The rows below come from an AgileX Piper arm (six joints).
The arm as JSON. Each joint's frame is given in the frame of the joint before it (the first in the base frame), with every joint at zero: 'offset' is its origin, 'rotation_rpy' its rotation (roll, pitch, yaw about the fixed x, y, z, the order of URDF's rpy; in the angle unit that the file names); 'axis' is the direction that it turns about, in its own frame. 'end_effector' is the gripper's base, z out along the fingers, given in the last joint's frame.
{
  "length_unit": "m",
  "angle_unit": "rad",
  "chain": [
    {
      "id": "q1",
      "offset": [
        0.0,
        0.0,
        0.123
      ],
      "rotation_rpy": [
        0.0,
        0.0,
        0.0
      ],
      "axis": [
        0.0,
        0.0,
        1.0
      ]
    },
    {
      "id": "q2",
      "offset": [
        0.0,
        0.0,
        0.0
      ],
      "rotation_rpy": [
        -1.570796,
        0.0,
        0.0
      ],
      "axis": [
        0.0,
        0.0,
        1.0
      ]
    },
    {
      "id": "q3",
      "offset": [
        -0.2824,
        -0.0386,
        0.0
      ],
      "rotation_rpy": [
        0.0,
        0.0,
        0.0
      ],
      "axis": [
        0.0,
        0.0,
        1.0
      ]
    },
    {
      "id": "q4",
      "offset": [
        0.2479,
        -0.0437,
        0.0
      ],
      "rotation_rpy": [
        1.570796,
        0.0,
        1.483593
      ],
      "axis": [
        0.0,
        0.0,
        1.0
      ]
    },
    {
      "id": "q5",
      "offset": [
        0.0,
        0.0,
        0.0
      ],
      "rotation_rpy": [
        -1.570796,
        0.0,
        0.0
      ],
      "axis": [
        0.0,
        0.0,
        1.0
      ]
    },
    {
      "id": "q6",
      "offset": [
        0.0,
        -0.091,
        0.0
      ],
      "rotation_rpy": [
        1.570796,
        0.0,
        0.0
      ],
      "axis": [
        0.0,
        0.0,
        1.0
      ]
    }
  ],
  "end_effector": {
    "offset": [
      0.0,
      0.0,
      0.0
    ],
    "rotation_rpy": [
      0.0,
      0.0,
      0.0
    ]
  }
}
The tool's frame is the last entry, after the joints.
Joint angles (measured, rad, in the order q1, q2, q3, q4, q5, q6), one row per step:
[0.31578, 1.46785, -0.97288, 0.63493, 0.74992, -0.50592]
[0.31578, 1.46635, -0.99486, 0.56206, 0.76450, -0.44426]
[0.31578, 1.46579, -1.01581, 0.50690, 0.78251, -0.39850]
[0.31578, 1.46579, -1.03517, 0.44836, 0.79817, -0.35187]
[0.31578, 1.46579, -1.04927, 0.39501, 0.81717, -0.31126]
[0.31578, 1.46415, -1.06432, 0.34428, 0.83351, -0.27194]
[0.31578, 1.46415, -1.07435, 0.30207, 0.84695, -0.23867]
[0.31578, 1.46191, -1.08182, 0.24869, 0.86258, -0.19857]
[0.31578, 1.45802, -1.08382, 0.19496, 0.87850, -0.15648]
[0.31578, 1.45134, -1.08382, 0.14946, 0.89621, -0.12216]
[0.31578, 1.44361, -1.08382, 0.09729, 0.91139, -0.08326]
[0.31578, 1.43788, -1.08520, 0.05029, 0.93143, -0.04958]
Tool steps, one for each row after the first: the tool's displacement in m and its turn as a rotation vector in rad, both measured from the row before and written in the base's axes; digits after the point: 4 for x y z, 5 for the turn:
[0.0019, -0.0028, 0.0039, -0.03827, 0.00057, -0.01389]
[0.0016, -0.0020, 0.0039, -0.02939, 0.00121, -0.00889]
[0.0017, -0.0025, 0.0034, -0.03329, -0.00059, -0.01196]
[0.0008, -0.0026, 0.0020, -0.03337, 0.00514, -0.00959]
[0.0010, -0.0026, 0.0030, -0.03080, -0.00061, -0.01237]
[0.0007, -0.0023, 0.0015, -0.02695, 0.00233, -0.01227]
[0.0001, -0.0034, 0.0013, -0.03573, 0.00259, -0.01583]
[-0.0007, -0.0039, 0.0004, -0.03700, 0.00550, -0.01913]
[-0.0016, -0.0037, 0.0008, -0.03267, 0.00545, -0.01559]
[-0.0013, -0.0042, 0.0012, -0.03653, -0.00026, -0.01971]
[-0.0013, -0.0039, 0.0011, -0.03540, 0.00406, -0.01729]

